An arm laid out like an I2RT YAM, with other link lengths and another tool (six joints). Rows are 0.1 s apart.
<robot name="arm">
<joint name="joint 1" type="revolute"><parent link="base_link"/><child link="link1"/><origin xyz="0 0 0.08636"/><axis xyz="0 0 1"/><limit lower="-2.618" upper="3.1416"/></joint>
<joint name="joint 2" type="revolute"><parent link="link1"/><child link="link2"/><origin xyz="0.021 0.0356 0.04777" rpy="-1.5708 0 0"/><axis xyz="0 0 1"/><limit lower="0" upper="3.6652"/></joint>
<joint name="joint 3" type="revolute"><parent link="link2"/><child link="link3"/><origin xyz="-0.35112 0 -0.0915" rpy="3.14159 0 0"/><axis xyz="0 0 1"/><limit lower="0" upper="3.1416"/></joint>
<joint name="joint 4" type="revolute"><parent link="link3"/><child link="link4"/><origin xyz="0.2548 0.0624 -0.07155"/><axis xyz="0 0 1"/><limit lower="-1.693" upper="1.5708"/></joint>
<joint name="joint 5" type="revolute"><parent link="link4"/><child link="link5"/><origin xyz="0.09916 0.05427 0.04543" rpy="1.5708 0 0"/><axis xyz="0 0 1"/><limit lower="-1.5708" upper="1.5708"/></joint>
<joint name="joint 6" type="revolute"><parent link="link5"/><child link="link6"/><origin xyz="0.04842 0 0.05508" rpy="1.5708 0 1.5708"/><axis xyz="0 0 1"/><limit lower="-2.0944" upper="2.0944"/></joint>
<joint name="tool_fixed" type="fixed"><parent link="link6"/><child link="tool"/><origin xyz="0.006 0.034 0.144" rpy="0 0.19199 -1.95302"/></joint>
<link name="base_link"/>
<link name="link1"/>
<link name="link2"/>
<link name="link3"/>
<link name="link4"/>
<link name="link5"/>
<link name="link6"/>
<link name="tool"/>
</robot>
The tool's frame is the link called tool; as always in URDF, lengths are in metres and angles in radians.
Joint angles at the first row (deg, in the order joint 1, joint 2, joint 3, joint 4, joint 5, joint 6):
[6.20, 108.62, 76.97, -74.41, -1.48, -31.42]
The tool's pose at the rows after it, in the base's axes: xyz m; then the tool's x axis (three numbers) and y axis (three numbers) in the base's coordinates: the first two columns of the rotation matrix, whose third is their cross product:
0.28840, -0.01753, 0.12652, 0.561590, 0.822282, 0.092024, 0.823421, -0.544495, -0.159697
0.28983, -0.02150, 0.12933, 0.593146, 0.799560, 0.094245, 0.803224, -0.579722, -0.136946
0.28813, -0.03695, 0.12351, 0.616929, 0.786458, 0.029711, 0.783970, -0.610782, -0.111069
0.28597, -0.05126, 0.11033, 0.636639, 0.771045, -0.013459, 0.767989, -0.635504, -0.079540
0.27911, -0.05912, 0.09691, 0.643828, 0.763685, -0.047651, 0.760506, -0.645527, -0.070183
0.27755, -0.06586, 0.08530, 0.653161, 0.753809, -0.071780, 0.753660, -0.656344, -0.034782
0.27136, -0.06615, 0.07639, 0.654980, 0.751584, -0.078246, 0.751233, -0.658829, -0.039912
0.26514, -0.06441, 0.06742, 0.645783, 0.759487, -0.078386, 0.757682, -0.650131, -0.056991
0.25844, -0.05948, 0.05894, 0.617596, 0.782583, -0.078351, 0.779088, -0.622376, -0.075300
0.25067, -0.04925, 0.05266, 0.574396, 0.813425, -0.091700, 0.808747, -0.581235, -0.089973
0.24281, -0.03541, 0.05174, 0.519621, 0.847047, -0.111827, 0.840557, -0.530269, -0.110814
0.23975, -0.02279, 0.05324, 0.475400, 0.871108, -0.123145, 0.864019, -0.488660, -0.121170
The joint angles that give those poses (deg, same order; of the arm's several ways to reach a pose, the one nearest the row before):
[5.87, 105.03, 76.97, -72.62, -1.41, -29.34]
[5.19, 104.36, 76.97, -72.18, -0.95, -27.55]
[4.38, 105.49, 76.42, -71.88, 2.61, -26.06]
[3.38, 106.24, 73.91, -69.04, 5.52, -25.04]
[2.96, 106.85, 71.00, -66.52, 7.25, -24.51]
[2.96, 107.15, 68.38, -63.24, 9.45, -23.35]
[2.96, 107.31, 66.24, -61.45, 9.47, -23.16]
[3.09, 107.55, 64.23, -59.81, 8.93, -23.79]
[4.08, 107.57, 61.95, -58.11, 8.47, -24.97]
[6.70, 107.57, 59.81, -57.06, 8.56, -25.32]
[10.31, 107.57, 58.74, -57.67, 8.60, -25.28]
[13.48, 107.57, 58.65, -58.52, 8.58, -24.93]

